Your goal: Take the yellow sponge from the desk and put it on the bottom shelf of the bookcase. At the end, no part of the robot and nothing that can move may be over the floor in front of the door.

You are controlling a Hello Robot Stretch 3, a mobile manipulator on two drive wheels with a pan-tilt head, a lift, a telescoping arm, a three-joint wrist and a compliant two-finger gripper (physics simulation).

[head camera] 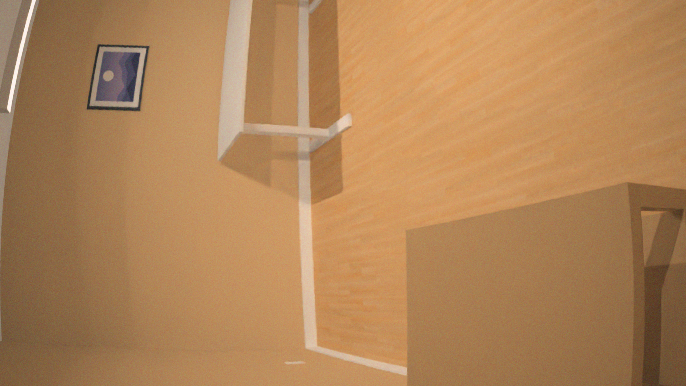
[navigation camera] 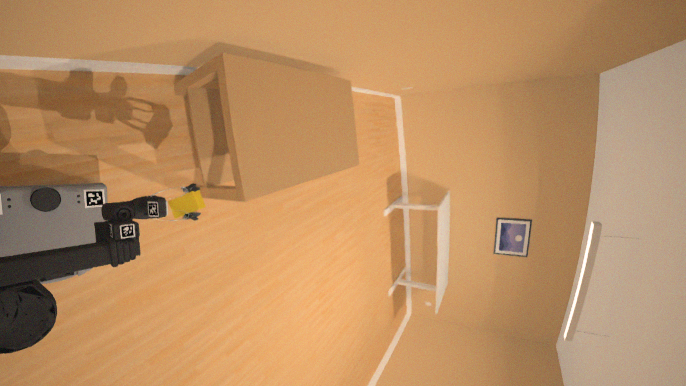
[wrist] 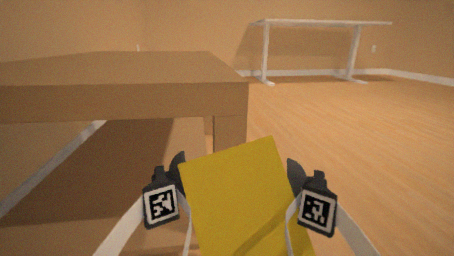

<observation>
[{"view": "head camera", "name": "framed picture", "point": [117,80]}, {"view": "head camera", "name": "brown desk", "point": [582,282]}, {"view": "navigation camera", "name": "my gripper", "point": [199,201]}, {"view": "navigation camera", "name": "white desk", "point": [443,208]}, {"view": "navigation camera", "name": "framed picture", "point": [512,236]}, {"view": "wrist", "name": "my gripper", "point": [237,172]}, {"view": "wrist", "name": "yellow sponge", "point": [242,193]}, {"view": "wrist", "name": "white desk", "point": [357,25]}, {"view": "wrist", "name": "brown desk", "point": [157,103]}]
</observation>
